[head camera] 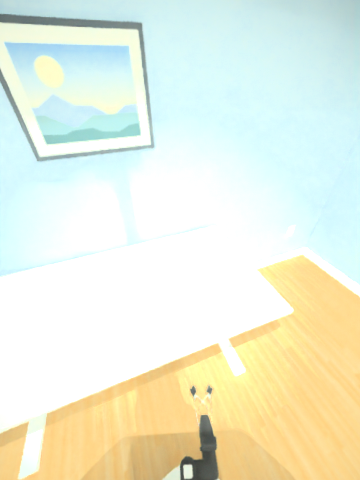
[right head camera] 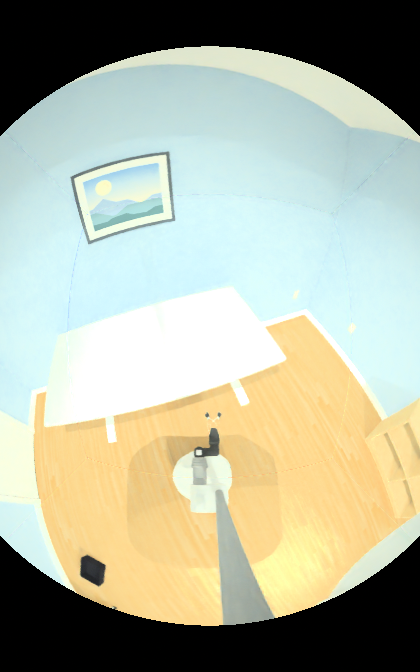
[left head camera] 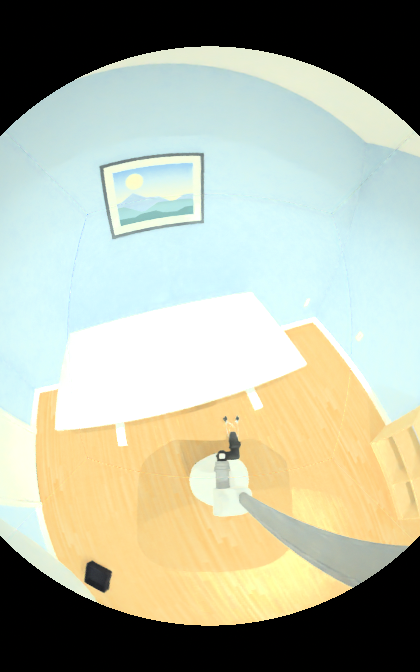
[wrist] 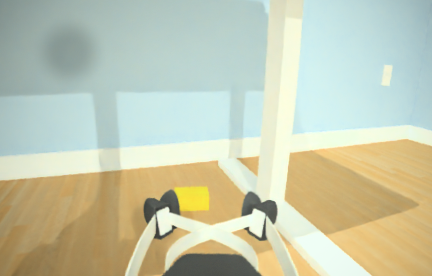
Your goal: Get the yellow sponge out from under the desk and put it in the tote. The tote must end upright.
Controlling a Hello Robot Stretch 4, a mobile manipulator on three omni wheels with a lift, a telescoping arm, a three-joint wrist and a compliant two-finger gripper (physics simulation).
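Frame: origin at the robot's base, x up, y back, z right, level; centimetres.
Seen in the pictures: gripper, fingertip midpoint: (head camera: 200, 385) (left head camera: 230, 415) (wrist: 210, 206).
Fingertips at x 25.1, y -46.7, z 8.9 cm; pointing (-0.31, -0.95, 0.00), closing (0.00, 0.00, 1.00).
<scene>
Offsets run from my fingertips to a thing's middle. "*": to the spot under its first point. Level surfaces: height alone.
The yellow sponge {dy -46.5, dx -25.6, dz -5.1 cm} (wrist: 194, 198) lies on the floor under the desk in the wrist view, beyond the fingertips and left of the desk leg; the left fingertip overlaps its left edge. The white desk {dx +44.1 cm} (head camera: 125, 320) (left head camera: 175, 365) (right head camera: 165, 355) hides the sponge in the head views. My gripper (head camera: 201, 390) (left head camera: 231, 419) (right head camera: 213, 415) (wrist: 210, 206) is open and empty, in front of the desk's front edge in the head views. A black open-looking box (left head camera: 98, 576) (right head camera: 92, 570), possibly the tote, is on the floor at the lower left of both side head views.
A white desk leg {* dy -42.1, dx +4.8, dz +17.8 cm} (wrist: 281, 100) rises at the right of the gripper in the wrist view, on a long white foot (wrist: 320, 250). The wall and baseboard (wrist: 50, 166) stand behind the sponge. A wooden shelf unit (left head camera: 376, 447) (right head camera: 371, 444) stands at the right.
</scene>
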